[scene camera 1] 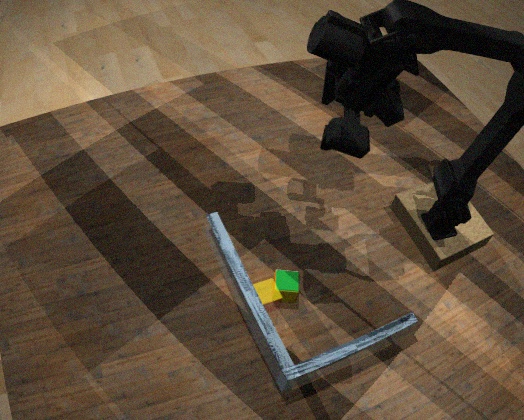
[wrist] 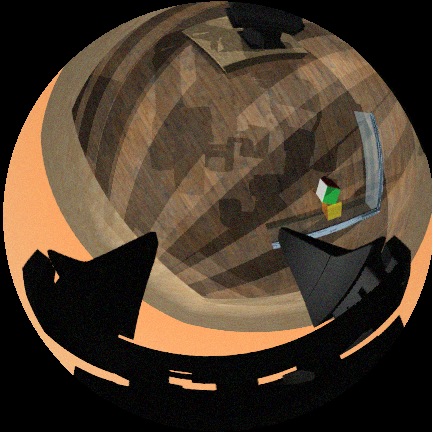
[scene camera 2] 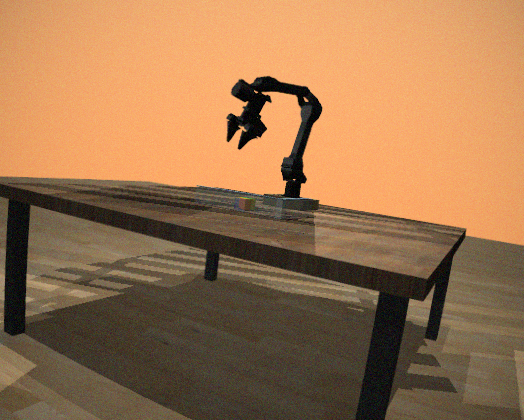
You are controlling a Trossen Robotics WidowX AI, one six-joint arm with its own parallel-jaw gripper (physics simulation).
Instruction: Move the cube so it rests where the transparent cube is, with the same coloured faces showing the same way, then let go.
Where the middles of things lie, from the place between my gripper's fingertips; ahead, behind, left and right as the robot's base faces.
Now: hand 180 mm above the grey L-shaped rail (scene camera 1: 287,375), 170 mm to the right of it and 50 mm short of it.
